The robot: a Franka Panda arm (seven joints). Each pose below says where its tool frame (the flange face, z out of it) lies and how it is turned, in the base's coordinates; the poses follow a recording.
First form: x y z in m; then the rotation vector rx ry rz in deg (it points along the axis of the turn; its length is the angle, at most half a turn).
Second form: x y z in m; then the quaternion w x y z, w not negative. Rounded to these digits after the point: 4 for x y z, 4 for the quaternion.
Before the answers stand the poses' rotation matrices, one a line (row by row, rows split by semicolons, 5 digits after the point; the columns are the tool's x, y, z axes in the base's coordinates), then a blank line. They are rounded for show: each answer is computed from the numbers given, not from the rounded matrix.
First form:
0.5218 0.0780 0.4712 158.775 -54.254 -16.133
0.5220 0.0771 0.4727 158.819 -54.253 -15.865
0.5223 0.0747 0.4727 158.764 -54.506 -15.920
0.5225 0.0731 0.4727 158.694 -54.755 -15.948
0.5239 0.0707 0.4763 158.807 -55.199 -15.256
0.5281 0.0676 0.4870 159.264 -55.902 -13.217
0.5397 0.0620 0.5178 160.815 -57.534 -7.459
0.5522 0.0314 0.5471 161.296 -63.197 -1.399
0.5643 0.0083 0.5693 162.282 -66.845 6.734
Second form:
0.77673 -0.58135 -0.24234; -0.61931 -0.77501 -0.12579; -0.11469 0.24779 -0.96200
0.77737 -0.58175 -0.23930; -0.61903 -0.77510 -0.12659; -0.11184 0.24654 -0.96266
0.77541 -0.58412 -0.23988; -0.62141 -0.77338 -0.12546; -0.11223 0.24634 -0.96266
0.77349 -0.58650 -0.24027; -0.62379 -0.77158 -0.12471; -0.11224 0.24633 -0.96266
0.77203 -0.59181 -0.23182; -0.62686 -0.76922 -0.12390; -0.10500 0.24097 -0.96484
0.77177 -0.60131 -0.20686; -0.63029 -0.76649 -0.12344; -0.08433 0.22565 -0.97055
0.77111 -0.62234 -0.13445; -0.63605 -0.76247 -0.11862; -0.02869 0.17699 -0.98379
0.73465 -0.67597 -0.05792; -0.67787 -0.72782 -0.10372; 0.02795 0.11546 -0.99292
0.70780 -0.70518 0.04181; -0.69935 -0.70784 -0.09940; 0.09969 0.04112 -0.99417

0.5218 0.0780 0.4712 0.0996 0.9372 -0.3203 -0.0952
0.5220 0.0771 0.4727 0.0995 0.9374 -0.3202 -0.0936
0.5223 0.0747 0.4727 0.0992 0.9369 -0.3217 -0.0940
0.5225 0.0731 0.4727 0.0991 0.9364 -0.3231 -0.0941
0.5239 0.0707 0.4763 0.0974 0.9362 -0.3254 -0.0899
0.5281 0.0676 0.4870 0.0932 0.9366 -0.3287 -0.0777
0.5397 0.0620 0.5178 0.0788 0.9377 -0.3355 -0.0435
0.5522 0.0314 0.5471 0.0590 0.9294 -0.3642 -0.0081
0.5643 0.0083 0.5693 0.0380 0.9233 -0.3803 0.0383

